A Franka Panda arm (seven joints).
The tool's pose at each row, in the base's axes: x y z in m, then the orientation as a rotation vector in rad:
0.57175, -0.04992, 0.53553, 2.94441, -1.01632, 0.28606
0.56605, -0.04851, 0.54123, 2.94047, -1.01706, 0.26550
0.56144, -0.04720, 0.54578, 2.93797, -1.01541, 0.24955
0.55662, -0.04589, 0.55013, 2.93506, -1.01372, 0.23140
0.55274, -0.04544, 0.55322, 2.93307, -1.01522, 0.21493
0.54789, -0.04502, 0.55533, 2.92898, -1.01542, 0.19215
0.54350, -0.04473, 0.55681, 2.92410, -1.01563, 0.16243
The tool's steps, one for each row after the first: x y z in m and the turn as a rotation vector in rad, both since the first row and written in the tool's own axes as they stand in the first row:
-0.00426, 0.00212, -0.00666, -0.00929, -0.01046, 0.00070
-0.00781, 0.00370, -0.01200, -0.01648, -0.01859, -0.00023
-0.01156, 0.00541, -0.01718, -0.02459, -0.02790, -0.00115
-0.01429, 0.00729, -0.02090, -0.03054, -0.03695, -0.00013
-0.01792, 0.00984, -0.02382, -0.04032, -0.04888, 0.00026
-0.02122, 0.01223, -0.02604, -0.05247, -0.06474, 0.00072

